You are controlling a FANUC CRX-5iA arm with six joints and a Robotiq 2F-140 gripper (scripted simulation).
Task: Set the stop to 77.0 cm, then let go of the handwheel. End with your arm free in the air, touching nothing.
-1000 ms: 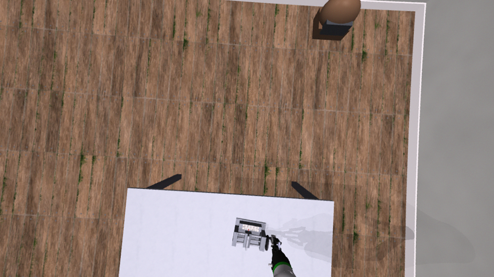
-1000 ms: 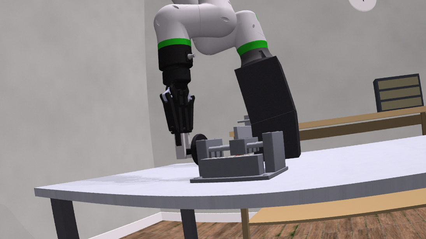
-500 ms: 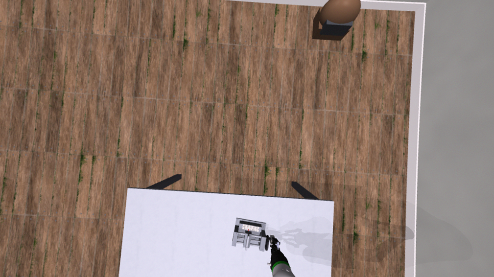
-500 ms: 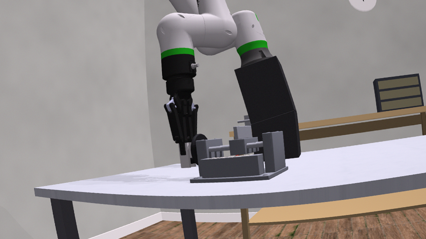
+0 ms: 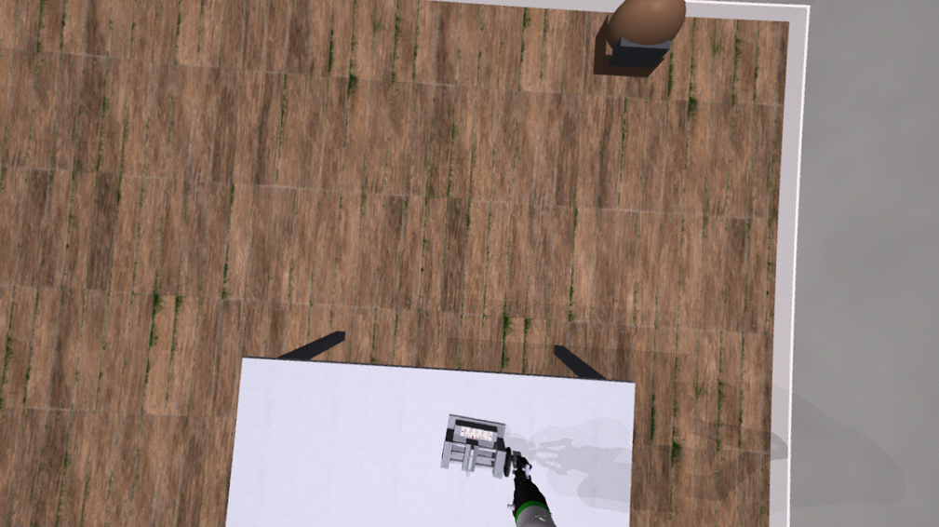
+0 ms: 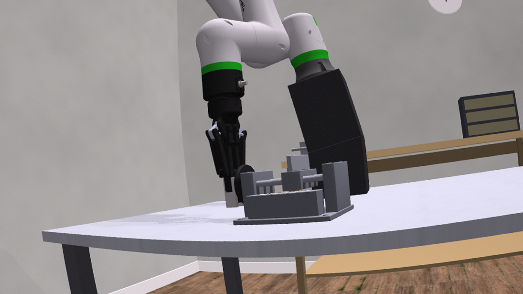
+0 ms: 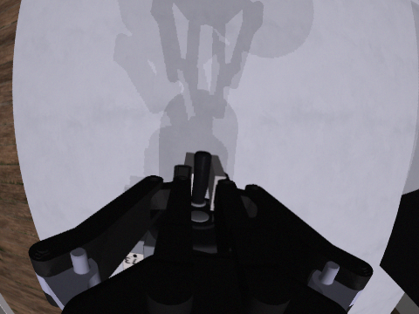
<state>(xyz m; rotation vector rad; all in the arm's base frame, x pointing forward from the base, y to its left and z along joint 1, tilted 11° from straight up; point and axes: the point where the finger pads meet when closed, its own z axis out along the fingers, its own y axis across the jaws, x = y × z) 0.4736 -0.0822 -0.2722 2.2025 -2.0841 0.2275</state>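
The handwheel is 2 cm to the left of my hand and 1 cm below it. Also, from my hand: crank handle: 2 cm below; then stop carriage: 16 cm to the left, 3 cm above.
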